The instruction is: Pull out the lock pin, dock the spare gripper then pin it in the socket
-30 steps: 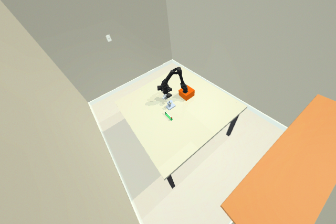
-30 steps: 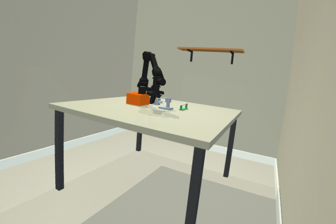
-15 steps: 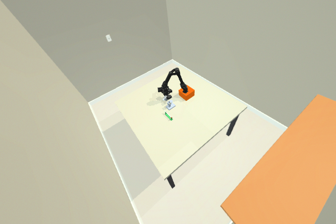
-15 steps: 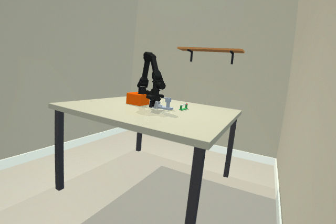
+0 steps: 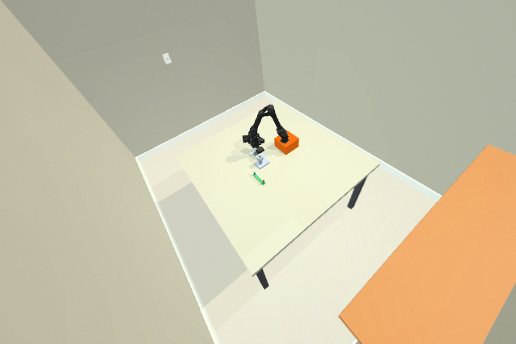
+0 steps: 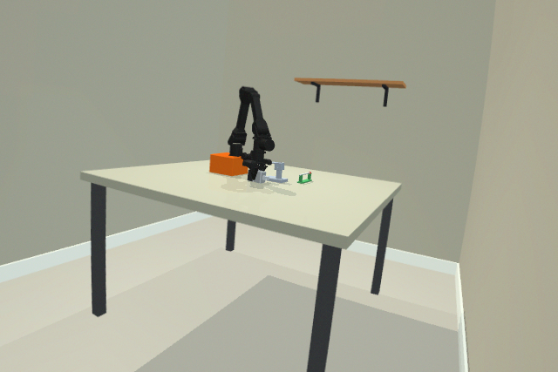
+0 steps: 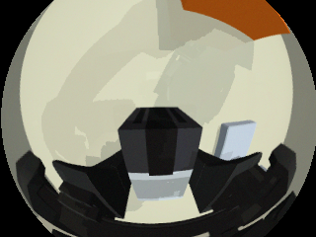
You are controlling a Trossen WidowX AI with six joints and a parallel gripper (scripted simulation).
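My gripper tip is now 1 cm short of the spare gripper and 2 cm below it. The rest, counted from my gripper tip: grey mount (8 cm ahead, 12 cm to the left, 4 cm above).
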